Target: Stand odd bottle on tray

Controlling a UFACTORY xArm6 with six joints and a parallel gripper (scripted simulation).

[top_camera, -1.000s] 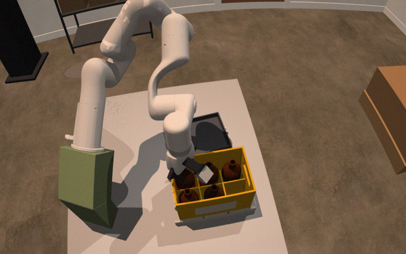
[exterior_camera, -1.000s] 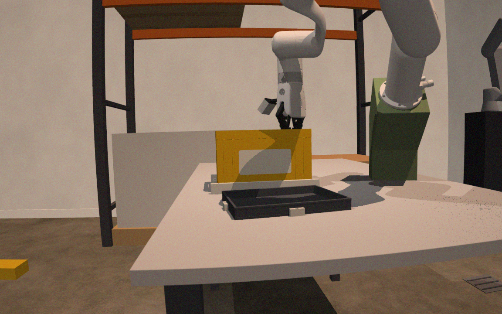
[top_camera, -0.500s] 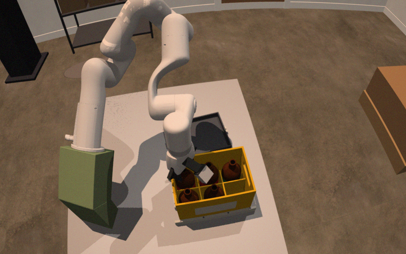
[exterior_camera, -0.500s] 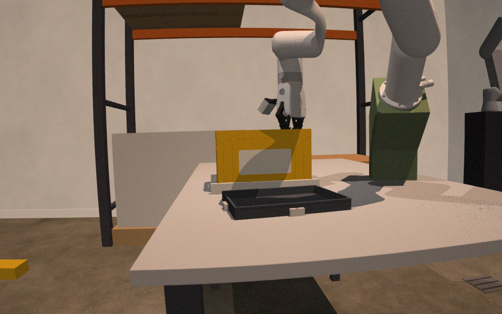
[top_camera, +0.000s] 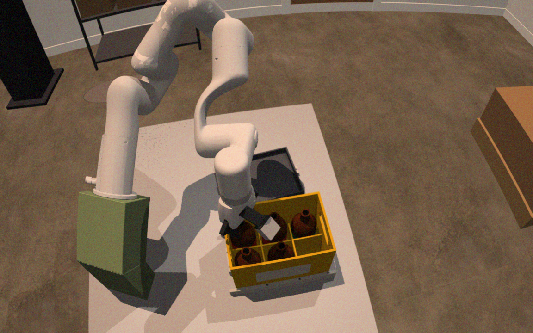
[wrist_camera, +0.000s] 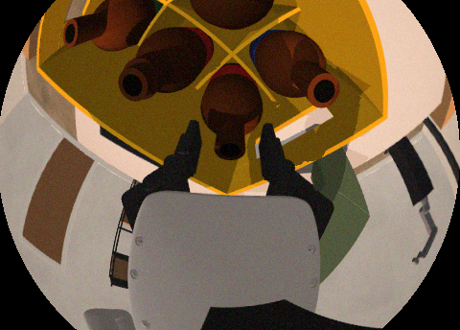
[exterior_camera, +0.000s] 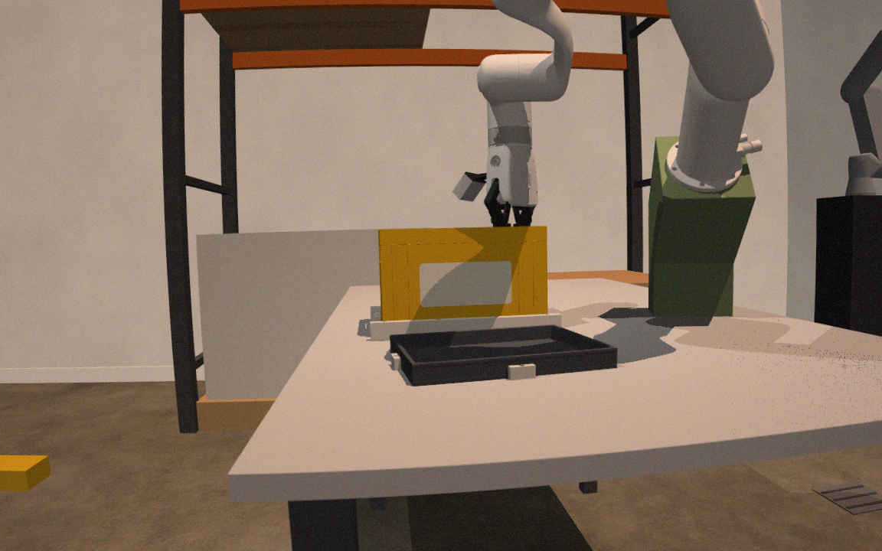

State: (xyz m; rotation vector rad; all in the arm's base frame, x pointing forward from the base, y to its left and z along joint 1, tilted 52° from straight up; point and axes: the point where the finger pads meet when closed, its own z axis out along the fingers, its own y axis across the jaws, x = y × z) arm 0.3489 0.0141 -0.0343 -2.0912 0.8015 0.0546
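Now: the glass bottle 9 cm ahead of my hand, 7 cm below it and 2 cm to the left of it. Also, from my hand: yellow crate: 10 cm ahead, 7 cm below, 3 cm to the right; then dark tray: 25 cm to the left, 15 cm below, 4 cm ahead.
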